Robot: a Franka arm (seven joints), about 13 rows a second.
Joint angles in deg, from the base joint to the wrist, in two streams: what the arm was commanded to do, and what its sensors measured. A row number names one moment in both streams.
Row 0, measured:
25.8 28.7 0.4 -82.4 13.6 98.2 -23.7
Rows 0 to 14, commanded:
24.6 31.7 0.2 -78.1 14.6 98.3 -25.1
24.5 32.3 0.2 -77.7 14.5 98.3 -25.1
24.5 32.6 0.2 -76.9 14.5 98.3 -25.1
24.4 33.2 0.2 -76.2 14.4 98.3 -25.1
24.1 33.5 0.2 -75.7 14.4 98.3 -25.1
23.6 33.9 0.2 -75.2 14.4 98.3 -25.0
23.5 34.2 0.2 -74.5 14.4 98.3 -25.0
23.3 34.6 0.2 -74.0 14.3 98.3 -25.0
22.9 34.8 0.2 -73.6 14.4 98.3 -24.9
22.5 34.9 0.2 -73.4 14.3 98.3 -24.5
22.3 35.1 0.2 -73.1 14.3 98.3 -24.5
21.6 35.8 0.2 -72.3 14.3 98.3 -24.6
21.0 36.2 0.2 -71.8 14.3 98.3 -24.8
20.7 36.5 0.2 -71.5 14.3 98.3 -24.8
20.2 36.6 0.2 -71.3 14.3 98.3 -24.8
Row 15, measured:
21.3 34.5 0.3 -74.5 13.6 98.5 -23.7
